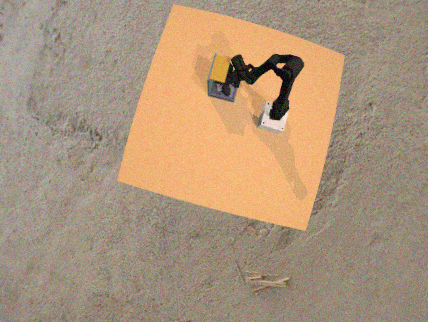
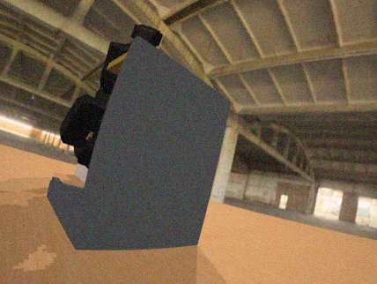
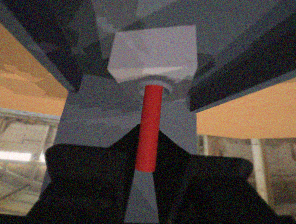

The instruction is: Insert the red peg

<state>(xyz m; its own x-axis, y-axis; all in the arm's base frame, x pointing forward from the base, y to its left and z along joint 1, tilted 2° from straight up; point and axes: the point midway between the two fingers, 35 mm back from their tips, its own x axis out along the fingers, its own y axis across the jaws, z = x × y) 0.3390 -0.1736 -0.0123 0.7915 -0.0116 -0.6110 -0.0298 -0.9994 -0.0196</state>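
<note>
Right now the red peg is 3 cm behind my gripper tip and 1 cm below it. The rest, counted from my gripper tip: blue wall 2 cm ahead, 1 cm to the right, 4 cm above; yellow roof 2 cm behind, 13 cm above.
</note>
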